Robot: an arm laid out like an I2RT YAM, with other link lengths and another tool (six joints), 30 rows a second.
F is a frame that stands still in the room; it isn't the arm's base.
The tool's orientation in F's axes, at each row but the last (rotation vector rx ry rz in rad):
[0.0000 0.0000 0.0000]
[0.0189 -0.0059 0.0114]
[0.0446 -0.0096 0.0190]
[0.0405 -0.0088 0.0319]
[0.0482 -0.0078 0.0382]
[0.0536 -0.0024 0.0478]
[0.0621 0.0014 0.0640]
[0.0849 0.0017 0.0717]
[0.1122 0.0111 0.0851]
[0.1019 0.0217 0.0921]
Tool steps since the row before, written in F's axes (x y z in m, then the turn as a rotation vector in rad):
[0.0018 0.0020 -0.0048 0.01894 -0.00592 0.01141]
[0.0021 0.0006 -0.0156 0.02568 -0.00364 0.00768]
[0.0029 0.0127 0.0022 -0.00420 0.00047 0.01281]
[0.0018 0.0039 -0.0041 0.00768 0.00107 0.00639]
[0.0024 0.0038 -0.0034 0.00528 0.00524 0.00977]
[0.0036 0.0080 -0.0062 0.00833 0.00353 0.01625]
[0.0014 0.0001 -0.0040 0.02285 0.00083 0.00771]
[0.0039 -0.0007 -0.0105 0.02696 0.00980 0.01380]
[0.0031 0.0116 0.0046 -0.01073 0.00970 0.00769]
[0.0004 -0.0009 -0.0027 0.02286 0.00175 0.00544]
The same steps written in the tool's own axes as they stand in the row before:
[0.0018 0.0020 -0.0048 0.01894 -0.00592 0.01141]
[0.0020 0.0003 -0.0156 0.02568 -0.00379 0.00760]
[0.0032 0.0127 0.0016 -0.00406 0.00112 0.01281]
[0.0019 0.0037 -0.0043 0.00777 0.00108 0.00628]
[0.0025 0.0035 -0.0036 0.00556 0.00550 0.00947]
[0.0040 0.0075 -0.0066 0.00855 0.00399 0.01603]
[0.0014 -0.0002 -0.0040 0.02286 -0.00015 0.00772]
[0.0038 -0.0019 -0.0104 0.02761 0.00898 0.01305]
[0.0041 0.0117 0.0033 -0.00991 0.01137 0.00639]
[0.0004 -0.0012 -0.0026 0.02283 0.00022 0.00584]

